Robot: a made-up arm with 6 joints. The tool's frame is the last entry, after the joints.
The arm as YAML. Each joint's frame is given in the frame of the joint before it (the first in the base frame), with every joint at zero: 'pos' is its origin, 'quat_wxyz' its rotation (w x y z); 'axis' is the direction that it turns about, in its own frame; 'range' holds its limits. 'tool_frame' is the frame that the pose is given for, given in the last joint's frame.
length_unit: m
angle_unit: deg
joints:
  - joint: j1
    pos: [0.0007, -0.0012, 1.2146]
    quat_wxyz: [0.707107, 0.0, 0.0, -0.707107]
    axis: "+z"
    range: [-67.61, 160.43]
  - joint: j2
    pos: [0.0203, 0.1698, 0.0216]
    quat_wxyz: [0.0, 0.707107, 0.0, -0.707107]
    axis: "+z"
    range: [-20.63, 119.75]
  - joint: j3
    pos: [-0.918, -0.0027, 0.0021]
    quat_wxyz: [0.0, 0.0, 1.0, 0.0]
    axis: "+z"
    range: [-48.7, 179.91]
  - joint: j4
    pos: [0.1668, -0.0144, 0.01]
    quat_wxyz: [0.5, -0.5, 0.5, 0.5]
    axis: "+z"
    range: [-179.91, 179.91]
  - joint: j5
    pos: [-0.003, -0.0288, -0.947]
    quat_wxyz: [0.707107, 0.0, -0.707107, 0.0]
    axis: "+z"
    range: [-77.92, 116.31]
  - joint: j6
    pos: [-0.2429, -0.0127, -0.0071]
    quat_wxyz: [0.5, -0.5, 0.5, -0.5]
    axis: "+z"
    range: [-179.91, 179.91]
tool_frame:
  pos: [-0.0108, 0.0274, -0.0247]
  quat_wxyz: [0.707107, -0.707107, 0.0, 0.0]
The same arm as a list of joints. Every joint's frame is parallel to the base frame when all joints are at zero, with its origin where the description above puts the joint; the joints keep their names.
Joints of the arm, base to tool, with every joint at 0 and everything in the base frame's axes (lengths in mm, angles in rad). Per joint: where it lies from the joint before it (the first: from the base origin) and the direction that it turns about. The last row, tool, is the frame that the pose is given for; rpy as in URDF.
j1: xyz 0.7 -1.2 1214.6 axis +z
j2: xyz 169.8 -20.3 21.6 axis +y
j3: xyz 2.7 2.1 918.0 axis -y
j4: xyz 14.4 -10.0 166.8 axis -x
j5: xyz 947.0 -3.0 28.8 axis -y
j6: xyz 242.9 7.1 12.7 axis -x
tool: xyz 24.7 27.4 -10.8 rpy -1.5708 -1.5708 0.0000
Joint limits (rad, base to tool): -1.1800..2.8000 -0.3601..2.0900 -0.8500..3.1400 -3.1400..3.1400 -1.3600..2.0300 -3.1400..3.1400

